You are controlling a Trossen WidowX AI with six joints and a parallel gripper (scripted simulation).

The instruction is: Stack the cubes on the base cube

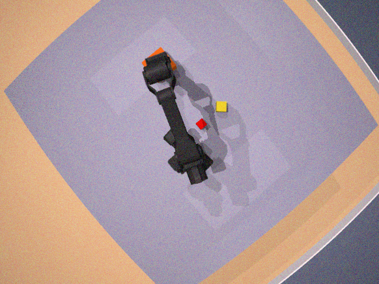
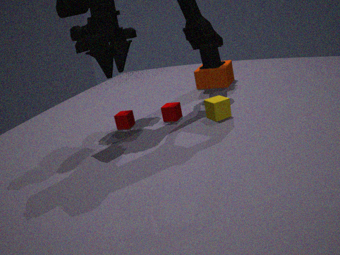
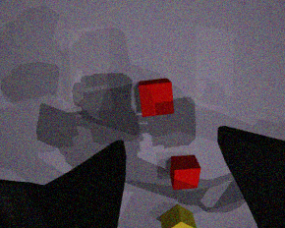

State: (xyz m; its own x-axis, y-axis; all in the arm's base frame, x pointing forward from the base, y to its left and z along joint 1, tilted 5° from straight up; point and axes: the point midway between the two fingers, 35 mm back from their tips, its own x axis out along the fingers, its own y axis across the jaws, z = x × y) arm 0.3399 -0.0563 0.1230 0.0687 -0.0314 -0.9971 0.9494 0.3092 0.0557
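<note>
Right now the yellow base cube is 80 mm behind my gripper tip, 200 mm to the left of it and 100 mm below it.
</note>
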